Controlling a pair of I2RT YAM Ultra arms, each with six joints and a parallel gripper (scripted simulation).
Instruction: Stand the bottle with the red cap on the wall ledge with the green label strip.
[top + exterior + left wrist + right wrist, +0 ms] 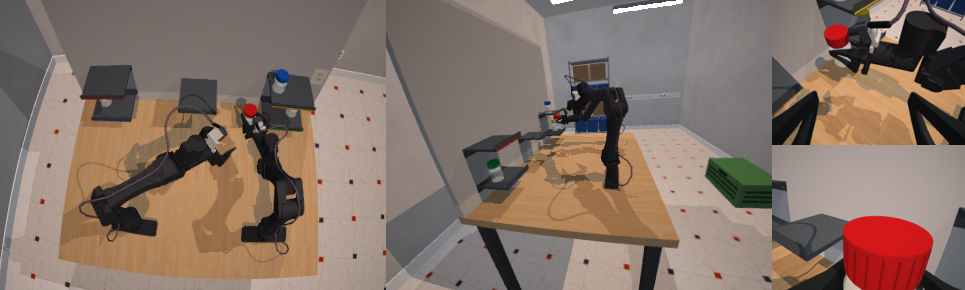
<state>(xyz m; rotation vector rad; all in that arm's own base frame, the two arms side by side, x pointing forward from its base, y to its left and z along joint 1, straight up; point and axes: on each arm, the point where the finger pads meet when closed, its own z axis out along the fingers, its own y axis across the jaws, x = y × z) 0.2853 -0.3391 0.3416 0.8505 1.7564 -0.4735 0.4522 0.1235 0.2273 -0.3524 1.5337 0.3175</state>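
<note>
Right now my right hand is 12 cm short of the yellow-capped bottle, 23 cm to the left of it and 10 cm above it. From my right hand the other things lie so: red-capped bottle (1 cm behind, 1 cm below); then blue-capped bottle (11 cm ahead, 13 cm to the right, 9 cm above); then green-capped bottle (10 cm ahead, 65 cm to the left, 10 cm below).
</note>
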